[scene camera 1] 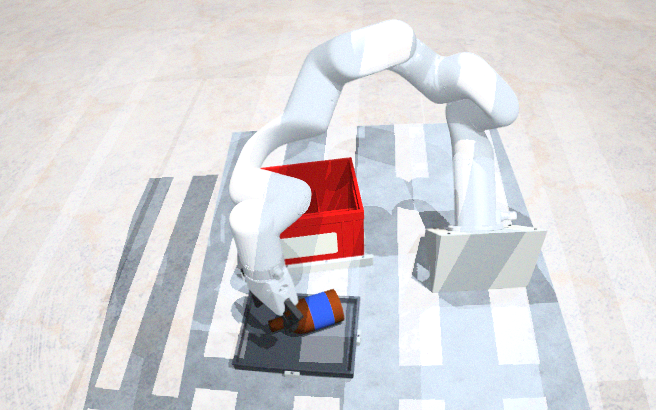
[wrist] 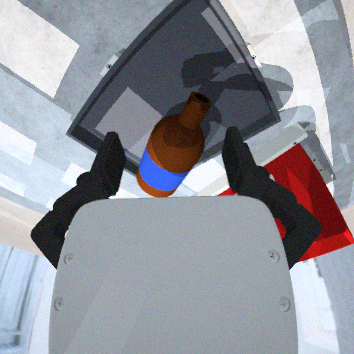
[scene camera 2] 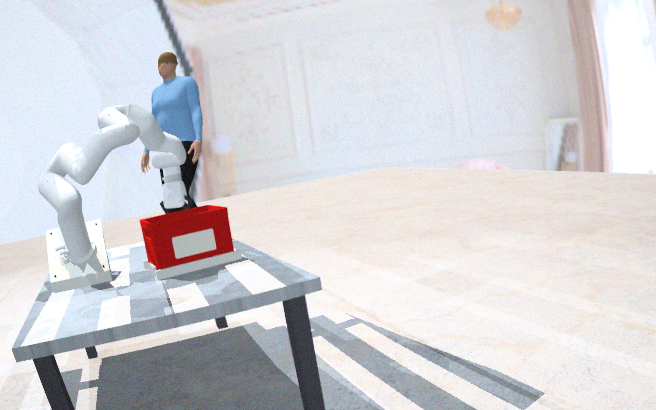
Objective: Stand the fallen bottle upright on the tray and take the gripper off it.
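Seen in the pictures: gripper, fingertip midpoint: (scene camera 1: 276, 316) (wrist: 171, 141); arm's base, link origin: (scene camera 1: 475, 229) (scene camera 2: 79, 248).
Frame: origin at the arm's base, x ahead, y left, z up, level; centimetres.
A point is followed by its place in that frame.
The brown bottle (scene camera 1: 322, 311) {x 35.9, y 13.8, z -4.6 cm} (wrist: 175, 145) {x 42.2, y 14.1, z -4.5 cm} with a blue label lies on its side on the dark tray (scene camera 1: 325, 350) {x 36.1, y 19.4, z -11.2 cm} (wrist: 150, 65) {x 45.8, y 20.5, z -11.2 cm}. In scene camera 1 its neck points left and its base is toward the tray's back right. My gripper (scene camera 1: 280, 314) {x 45.0, y 16.5, z -0.7 cm} (scene camera 2: 176, 208) (wrist: 171, 141) {x 45.0, y 16.5, z -0.7 cm} is open, low over the tray at the neck and shoulder end. In the wrist view the bottle lies between the spread fingers, with a gap on each side, and its mouth points up and slightly right. In scene camera 2 the bottle and tray do not show; the fingertips are partly hidden behind the red box.
A red open box (scene camera 1: 350, 235) {x 28.0, y -3.7, z -1.5 cm} (scene camera 2: 192, 245) {x 38.4, y -21.9, z -3.7 cm} (wrist: 320, 210) {x 50.3, y -3.0, z 2.4 cm} stands on a pale base just behind the tray, close to the arm. The robot's base block (scene camera 1: 487, 260) {x -0.4, y 8.4, z -0.8 cm} (scene camera 2: 80, 275) {x -2.0, y -7.7, z -7.8 cm} is at the right in scene camera 1. A person (scene camera 2: 175, 107) stands beyond the table (scene camera 2: 165, 320) {x 17.1, y -58.4, z -13.0 cm}.
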